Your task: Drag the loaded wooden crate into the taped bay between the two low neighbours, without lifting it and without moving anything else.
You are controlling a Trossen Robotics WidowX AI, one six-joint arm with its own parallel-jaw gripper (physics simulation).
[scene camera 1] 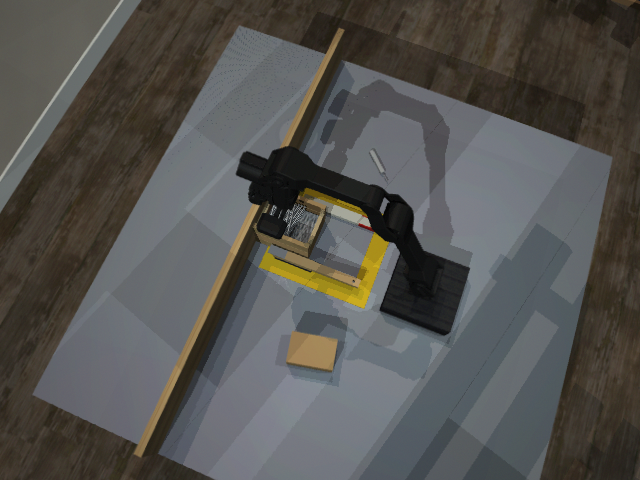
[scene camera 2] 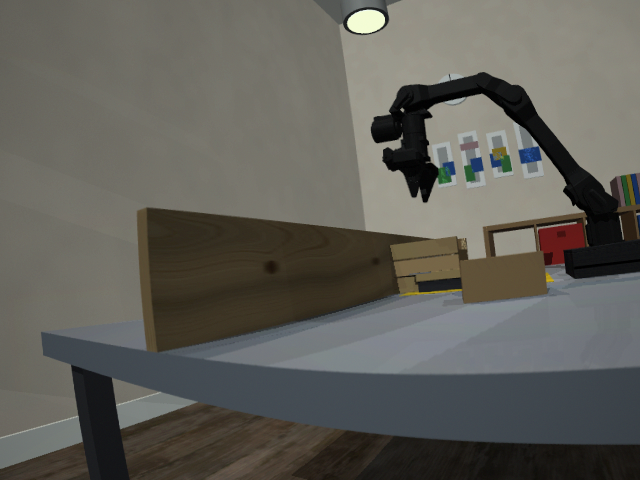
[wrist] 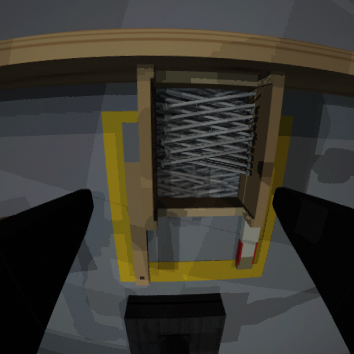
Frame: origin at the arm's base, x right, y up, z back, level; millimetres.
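Seen in the pictures: gripper, fingertip midpoint: (scene camera 1: 283, 212) (scene camera 2: 420, 200) (wrist: 185, 197); arm's base, origin of the base link: (scene camera 1: 422, 286) (scene camera 2: 606, 244) (wrist: 173, 343).
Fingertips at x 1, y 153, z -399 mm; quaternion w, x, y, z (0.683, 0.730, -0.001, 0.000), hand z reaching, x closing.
Offsets run from my fingertips to a thing's top centre.
The wooden crate {dz +1, dx +31, dy -97 mm} (scene camera 1: 285, 243) (scene camera 2: 426, 253) (wrist: 266, 145), loaded with grey nails, stands upright by the tall plank, over the far part of the yellow-taped bay (scene camera 1: 377, 253) (wrist: 112, 150). The near part of the bay shows bare. A low wooden slat {dz +106, dx -53, dy -166 mm} (scene camera 1: 330, 272) (wrist: 138, 250) with a dark strip lies along the bay's left side in the wrist view. A low white and red piece {dz +118, dx +134, dy -194 mm} (scene camera 1: 345, 214) (wrist: 249, 234) lies along the right side, partly hidden by the crate. My gripper (scene camera 2: 419, 198) (wrist: 185, 197) is open and empty, pointing down above the crate, its fingertips clear of the rim.
The tall wooden plank (scene camera 1: 206, 310) (scene camera 2: 268, 258) (wrist: 175, 42) stands behind the crate. A cardboard-coloured block {dz +186, dx -269, dy -149 mm} (scene camera 1: 311, 352) (scene camera 2: 504, 277) stands apart from the bay, on the slat's side. A thin grey pen-like tool {dz +169, dx +321, dy -197 mm} (scene camera 1: 377, 161) lies beyond the white piece. My black base (scene camera 1: 426, 312) (wrist: 175, 306) is near the bay's open end.
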